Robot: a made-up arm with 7 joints.
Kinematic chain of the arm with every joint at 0, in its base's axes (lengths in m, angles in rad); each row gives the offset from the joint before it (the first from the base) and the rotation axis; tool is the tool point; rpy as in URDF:
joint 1: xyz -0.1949 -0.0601 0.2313 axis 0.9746 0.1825 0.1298
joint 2: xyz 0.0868 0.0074 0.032 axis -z
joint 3: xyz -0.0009 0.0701 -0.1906 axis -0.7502 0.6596 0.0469
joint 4: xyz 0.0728 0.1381 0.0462 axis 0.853 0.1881 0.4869
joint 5: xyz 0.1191 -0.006 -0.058 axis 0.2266 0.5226 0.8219
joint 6: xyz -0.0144 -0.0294 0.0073 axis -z
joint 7: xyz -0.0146 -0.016 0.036 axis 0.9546 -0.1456 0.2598
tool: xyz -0.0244 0.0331 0.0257 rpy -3.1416 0 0
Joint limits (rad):
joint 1: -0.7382..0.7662
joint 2: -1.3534..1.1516
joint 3: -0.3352..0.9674
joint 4: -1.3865..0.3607
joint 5: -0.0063..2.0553
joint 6: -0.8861..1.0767
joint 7: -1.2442..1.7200
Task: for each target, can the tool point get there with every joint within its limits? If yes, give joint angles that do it. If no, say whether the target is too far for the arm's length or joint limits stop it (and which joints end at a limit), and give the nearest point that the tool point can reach.
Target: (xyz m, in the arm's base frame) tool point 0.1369 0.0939 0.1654
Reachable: yes | joints 0.4018 0.3748 -0.1366 0.1550 1.3172 0.3367 -0.5683
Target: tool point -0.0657 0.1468 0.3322
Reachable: yes | joints 0.5683 -0.9250 -0.2270 -0.6452 1.4058 -0.0291 0.5019
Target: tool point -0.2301 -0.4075 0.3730
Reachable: no: joint limits stop it (at a limit: joint 2, joint 3, joint 5, joint 7) | nearest point -0.0320 -0.2358 0.3416 | short by 0.264 m
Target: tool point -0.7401 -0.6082 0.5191
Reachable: no: too far | nearest point -0.2320 -0.0260 0.3141 | short by 0.799 m
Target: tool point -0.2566 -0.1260 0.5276
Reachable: no: joint limits stop it (at a limit: joint 1, joint 2, joint 4) | nearest point -0.1899 -0.0098 0.3696 | short by 0.207 m
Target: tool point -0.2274 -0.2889 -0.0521
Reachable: no: joint limits stop it (at a limit: joint 1, joint 2, joint 3, joint 4, joint 5, joint 7) | nearest point -0.1966 -0.1837 -0.0952 | short by 0.118 m
